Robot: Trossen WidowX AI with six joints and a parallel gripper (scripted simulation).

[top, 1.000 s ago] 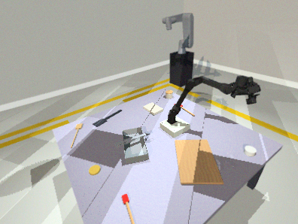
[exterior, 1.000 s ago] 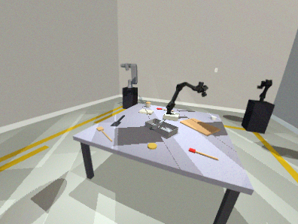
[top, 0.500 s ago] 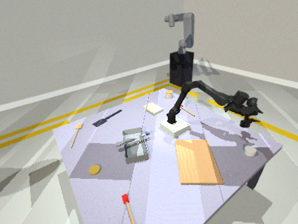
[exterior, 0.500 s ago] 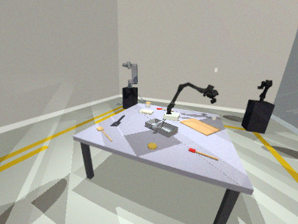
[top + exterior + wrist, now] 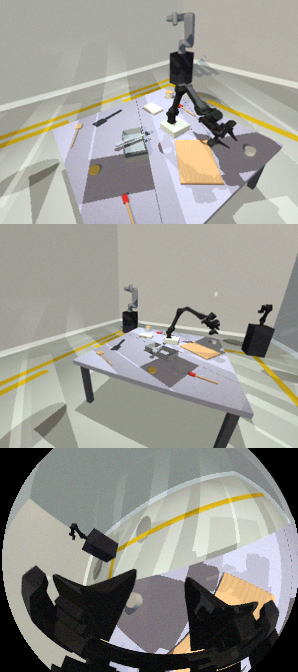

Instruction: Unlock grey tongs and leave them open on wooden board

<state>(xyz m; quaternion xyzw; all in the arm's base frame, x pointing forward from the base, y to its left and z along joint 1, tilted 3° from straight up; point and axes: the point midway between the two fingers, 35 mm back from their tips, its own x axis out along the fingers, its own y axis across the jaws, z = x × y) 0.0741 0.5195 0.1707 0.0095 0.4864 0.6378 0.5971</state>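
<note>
Right now the roasting tin is 540 mm to the right of my gripper tip, 320 mm ahead of it and 190 mm below it. From my gripper tip the other things lie so: yellow disc (640 mm ahead, 520 mm to the right, 210 mm below); then white puck (250 mm behind, 200 mm below, 10 mm to the left); then wooden board (210 mm below, 170 mm to the right, 80 mm ahead).
</note>
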